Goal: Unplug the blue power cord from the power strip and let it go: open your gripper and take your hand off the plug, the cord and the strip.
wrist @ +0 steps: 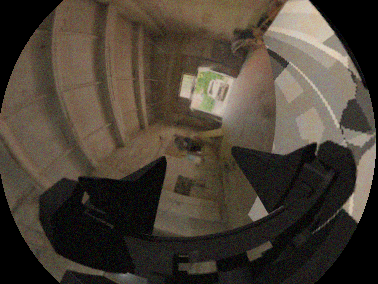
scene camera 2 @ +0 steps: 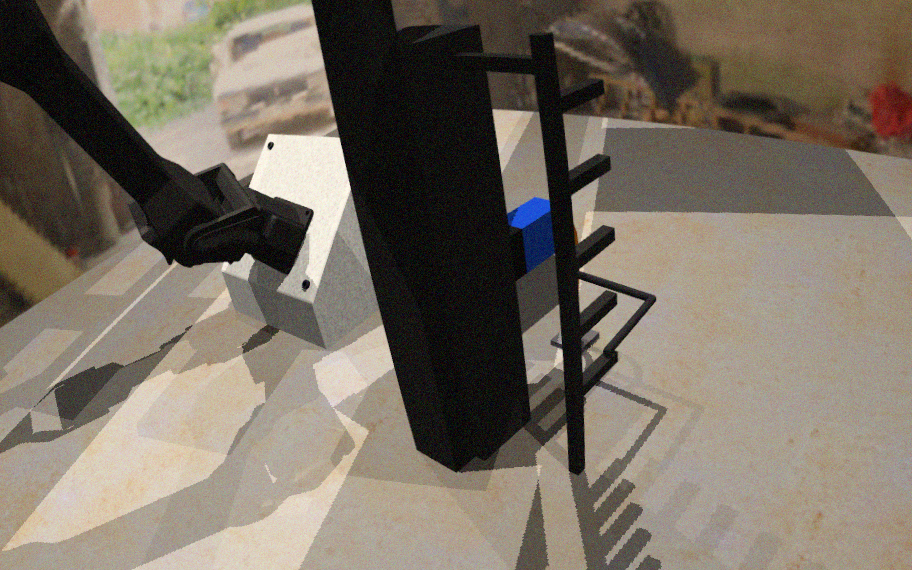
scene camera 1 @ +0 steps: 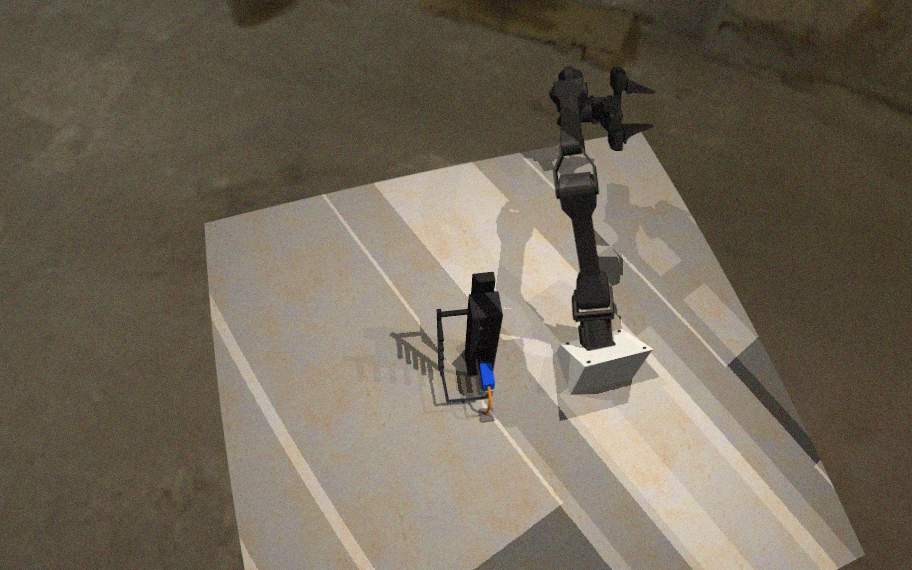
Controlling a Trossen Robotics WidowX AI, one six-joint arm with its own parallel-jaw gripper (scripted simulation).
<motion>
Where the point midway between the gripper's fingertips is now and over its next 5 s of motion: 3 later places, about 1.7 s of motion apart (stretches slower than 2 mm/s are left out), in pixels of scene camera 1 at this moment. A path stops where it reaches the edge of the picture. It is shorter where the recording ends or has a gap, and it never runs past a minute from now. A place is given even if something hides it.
The gripper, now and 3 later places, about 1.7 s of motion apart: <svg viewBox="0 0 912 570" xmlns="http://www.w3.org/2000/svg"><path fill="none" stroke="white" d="M653 109L502 191L399 386L488 383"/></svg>
</motion>
